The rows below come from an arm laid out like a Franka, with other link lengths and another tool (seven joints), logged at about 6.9 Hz.
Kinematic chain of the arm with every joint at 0, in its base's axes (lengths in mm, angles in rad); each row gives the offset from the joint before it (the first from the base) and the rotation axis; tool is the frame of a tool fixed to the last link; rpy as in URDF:
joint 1: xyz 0 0 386.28 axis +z
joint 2: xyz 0 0 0 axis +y
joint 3: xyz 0 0 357.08 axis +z
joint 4: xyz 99 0 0 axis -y
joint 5: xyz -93.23 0 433.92 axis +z
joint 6: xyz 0 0 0 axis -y
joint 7: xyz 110 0 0 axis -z
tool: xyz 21 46 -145.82 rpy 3.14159 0.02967 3.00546
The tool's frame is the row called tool.
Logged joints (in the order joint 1, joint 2, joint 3, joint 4, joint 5, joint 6, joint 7), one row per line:
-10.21 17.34 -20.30 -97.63 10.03 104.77 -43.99
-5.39 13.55 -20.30 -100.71 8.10 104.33 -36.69
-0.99 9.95 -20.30 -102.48 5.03 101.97 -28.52
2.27 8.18 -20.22 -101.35 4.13 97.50 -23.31
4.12 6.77 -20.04 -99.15 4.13 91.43 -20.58
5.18 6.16 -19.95 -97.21 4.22 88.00 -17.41
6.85 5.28 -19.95 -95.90 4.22 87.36 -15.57
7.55 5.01 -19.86 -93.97 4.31 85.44 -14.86
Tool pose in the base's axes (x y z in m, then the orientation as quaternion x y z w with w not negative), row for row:
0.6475 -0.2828 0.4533 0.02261 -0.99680 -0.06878 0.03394
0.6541 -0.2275 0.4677 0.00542 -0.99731 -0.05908 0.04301
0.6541 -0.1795 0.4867 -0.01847 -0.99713 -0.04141 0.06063
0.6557 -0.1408 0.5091 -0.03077 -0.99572 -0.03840 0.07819
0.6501 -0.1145 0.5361 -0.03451 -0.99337 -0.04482 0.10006
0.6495 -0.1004 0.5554 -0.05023 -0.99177 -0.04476 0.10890
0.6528 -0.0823 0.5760 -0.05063 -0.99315 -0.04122 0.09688
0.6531 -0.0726 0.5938 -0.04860 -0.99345 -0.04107 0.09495
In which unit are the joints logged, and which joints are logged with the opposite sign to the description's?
The joints are logged in degrees. Opposite sign: none.
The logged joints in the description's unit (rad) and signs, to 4 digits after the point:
-0.1782 0.3026 -0.3543 -1.7040 0.1751 1.8286 -0.7678
-0.0941 0.2365 -0.3543 -1.7577 0.1414 1.8209 -0.6404
-0.0173 0.1737 -0.3543 -1.7886 0.0878 1.7797 -0.4978
0.0396 0.1428 -0.3529 -1.7689 0.0721 1.7017 -0.4068
0.0719 0.1182 -0.3498 -1.7305 0.0721 1.5958 -0.3592
0.0904 0.1075 -0.3482 -1.6966 0.0737 1.5359 -0.3039
0.1196 0.0922 -0.3482 -1.6738 0.0737 1.5247 -0.2717
0.1318 0.0874 -0.3466 -1.6401 0.0752 1.4912 -0.2594

